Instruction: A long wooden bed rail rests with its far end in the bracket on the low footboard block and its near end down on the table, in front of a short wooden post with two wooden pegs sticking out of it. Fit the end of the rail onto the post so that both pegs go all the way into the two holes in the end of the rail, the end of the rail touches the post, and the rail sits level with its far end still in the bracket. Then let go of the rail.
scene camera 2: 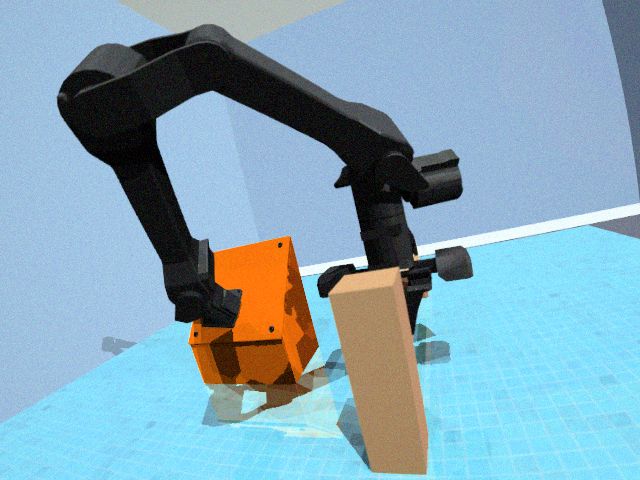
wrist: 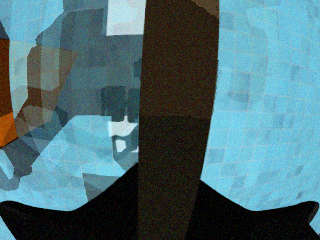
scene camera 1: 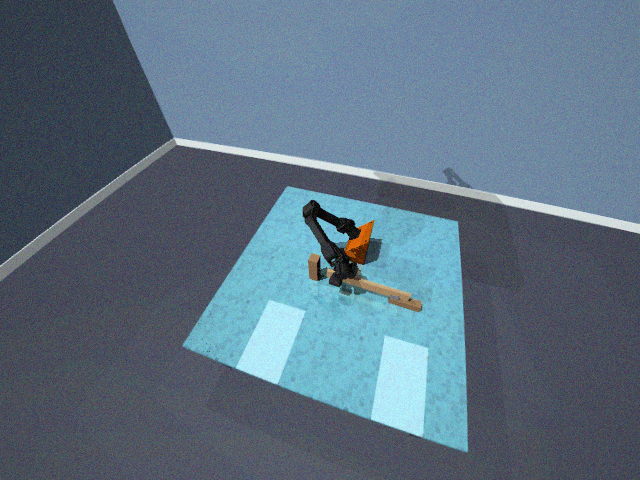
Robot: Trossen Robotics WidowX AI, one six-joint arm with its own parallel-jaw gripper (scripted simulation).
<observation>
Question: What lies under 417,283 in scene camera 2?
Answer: The gripper.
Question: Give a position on a long wooden rail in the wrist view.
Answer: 179,59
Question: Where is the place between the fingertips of the gripper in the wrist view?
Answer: At 157,169
</observation>
